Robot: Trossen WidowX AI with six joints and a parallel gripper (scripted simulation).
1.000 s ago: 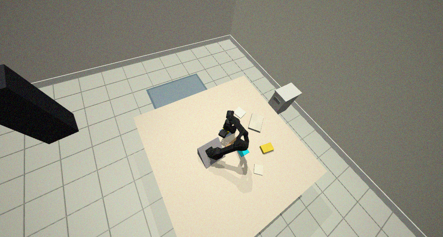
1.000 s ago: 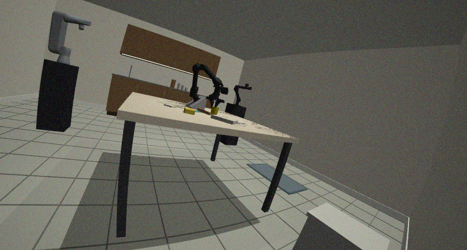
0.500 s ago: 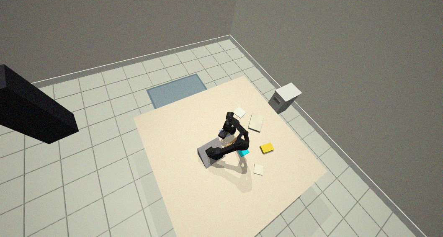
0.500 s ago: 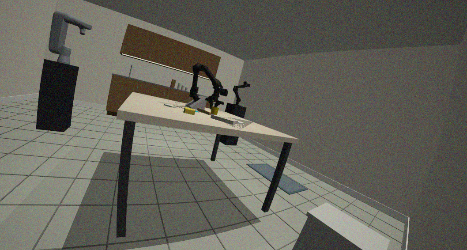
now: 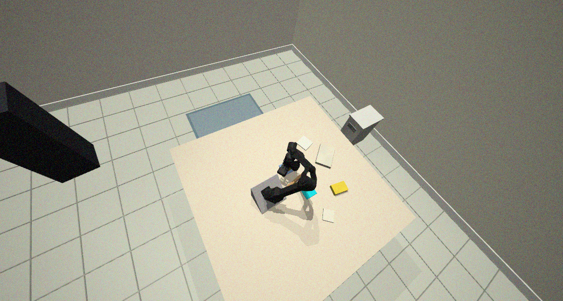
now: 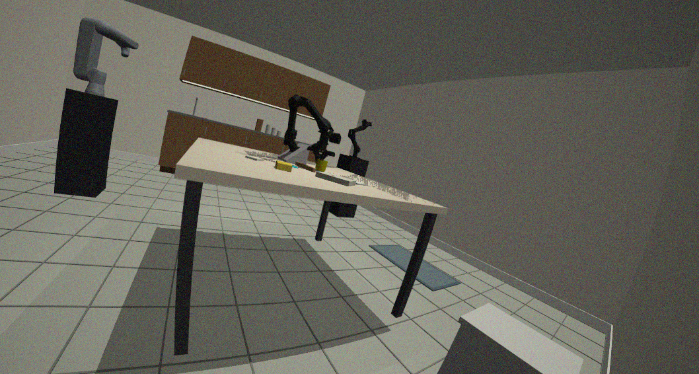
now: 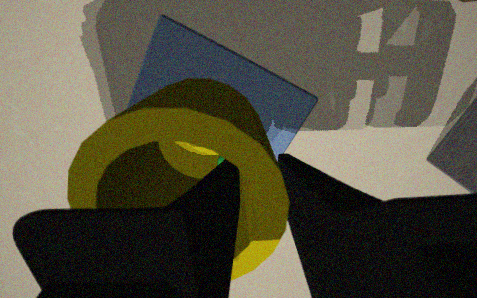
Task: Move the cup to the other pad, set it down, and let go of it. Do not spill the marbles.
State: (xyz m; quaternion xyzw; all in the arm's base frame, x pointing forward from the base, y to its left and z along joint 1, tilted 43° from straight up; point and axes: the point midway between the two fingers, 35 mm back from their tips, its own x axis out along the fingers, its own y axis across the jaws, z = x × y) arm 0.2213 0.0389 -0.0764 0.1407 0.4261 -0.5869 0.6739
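Right now my gripper tip is 20 mm short of the light blue pad, 10 mm to the right of it and 50 mm above it. Also, from my gripper tip: wooden bar (40 mm ahead, 100 mm to the right, 40 mm below); then green marble (10 mm ahead, 20 mm to the left, 20 mm below); then yellow cup (20 mm ahead, 10 mm to the left).
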